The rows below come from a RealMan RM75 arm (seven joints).
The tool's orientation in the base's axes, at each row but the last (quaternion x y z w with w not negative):
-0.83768 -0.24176 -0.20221 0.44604
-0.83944 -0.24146 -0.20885 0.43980
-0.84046 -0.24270 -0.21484 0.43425
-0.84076 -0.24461 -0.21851 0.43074
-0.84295 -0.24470 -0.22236 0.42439
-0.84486 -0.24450 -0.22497 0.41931
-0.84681 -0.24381 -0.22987 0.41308
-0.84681 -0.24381 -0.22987 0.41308
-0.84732 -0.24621 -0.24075 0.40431
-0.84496 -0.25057 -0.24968 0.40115
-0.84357 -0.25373 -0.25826 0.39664
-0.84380 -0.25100 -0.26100 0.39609
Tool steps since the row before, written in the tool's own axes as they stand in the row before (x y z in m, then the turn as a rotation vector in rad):
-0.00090 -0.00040 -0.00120 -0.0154 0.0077 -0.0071
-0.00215 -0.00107 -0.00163 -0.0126 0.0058 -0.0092
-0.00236 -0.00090 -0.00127 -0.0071 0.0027 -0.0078
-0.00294 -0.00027 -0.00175 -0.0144 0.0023 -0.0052
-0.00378 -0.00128 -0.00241 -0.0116 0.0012 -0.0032
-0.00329 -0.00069 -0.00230 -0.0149 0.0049 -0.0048
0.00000 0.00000 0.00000 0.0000 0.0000 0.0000
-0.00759 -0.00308 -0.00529 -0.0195 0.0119 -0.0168
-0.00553 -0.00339 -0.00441 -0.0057 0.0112 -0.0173
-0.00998 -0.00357 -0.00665 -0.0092 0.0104 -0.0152
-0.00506 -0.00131 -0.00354 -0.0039 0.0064 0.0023
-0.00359 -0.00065 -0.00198 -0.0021 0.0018 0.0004
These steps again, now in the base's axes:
-0.00110 -0.00102 0.00039 -0.0087 -0.0132 -0.0098
-0.00257 -0.00131 0.00033 -0.0079 -0.0134 -0.0060
-0.00259 -0.00113 -0.00011 -0.0052 -0.0094 -0.0016
-0.00274 -0.00197 -0.00060 -0.0107 -0.0087 -0.0070
-0.00413 -0.00217 -0.00012 -0.0089 -0.0059 -0.0058
-0.00338 -0.00226 -0.00025 -0.0095 -0.0099 -0.0090
0.00000 0.00000 0.00000 0.0000 0.0000 0.0000
-0.00874 -0.00432 0.00025 -0.0111 -0.0244 -0.0092
-0.00721 -0.00290 0.00102 -0.0011 -0.0214 -0.0002
-0.01118 -0.00559 -0.00056 -0.0038 -0.0200 -0.0031
-0.00539 -0.00323 -0.00056 0.0017 -0.0026 -0.0072
-0.00354 -0.00200 -0.00086 -0.0003 -0.0011 -0.0025

